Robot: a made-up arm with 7 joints.
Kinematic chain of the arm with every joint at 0, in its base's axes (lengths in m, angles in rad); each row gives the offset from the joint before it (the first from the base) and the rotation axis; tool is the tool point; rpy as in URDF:
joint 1: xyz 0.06 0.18 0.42 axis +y
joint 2: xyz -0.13 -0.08 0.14 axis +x
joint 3: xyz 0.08 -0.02 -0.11 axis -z
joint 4: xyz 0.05 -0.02 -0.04 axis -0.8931 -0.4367 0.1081
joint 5: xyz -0.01 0.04 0 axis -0.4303 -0.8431 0.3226
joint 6: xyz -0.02 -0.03 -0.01 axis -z
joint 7: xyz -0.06 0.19 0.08 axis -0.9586 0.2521 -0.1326
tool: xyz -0.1 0.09 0.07 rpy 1.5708 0 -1.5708
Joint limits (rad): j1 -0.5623..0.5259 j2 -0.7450..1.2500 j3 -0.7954..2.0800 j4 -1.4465..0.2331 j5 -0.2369..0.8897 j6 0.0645..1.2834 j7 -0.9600..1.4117
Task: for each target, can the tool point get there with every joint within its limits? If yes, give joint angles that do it. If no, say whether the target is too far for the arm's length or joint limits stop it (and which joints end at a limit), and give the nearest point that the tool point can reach.
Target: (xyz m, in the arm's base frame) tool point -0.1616 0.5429 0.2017
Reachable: no: joint limits stop it (at a limit: joint 1, joint 3, joint 4, joint 5, joint 6) | nearest point -0.1459 0.4624 0.2560 | short by 0.098 m
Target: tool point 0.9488 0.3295 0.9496
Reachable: no: too far | nearest point 0.4113 0.2544 0.6567 | short by 0.617 m
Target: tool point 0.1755 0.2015 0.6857
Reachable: yes | joints -0.0540 -0.0066 0.6971 -0.6808 0.5591 0.8190 -0.2588
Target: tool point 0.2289 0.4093 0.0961
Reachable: no: joint limits stop it (at a limit: joint 1, joint 3, joint 4, joint 5) | nearest point 0.1770 0.3478 0.2033 | short by 0.134 m
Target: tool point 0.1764 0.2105 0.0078
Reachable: no: joint limits stop it (at a limit: joint 1, joint 4, joint 5, joint 6) | nearest point 0.1257 0.1869 0.1146 | short by 0.121 m
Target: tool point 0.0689 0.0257 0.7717
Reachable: yes | joints 0.1966 1.0394 0.1843 -1.0685 0.5386 0.1895 0.2569
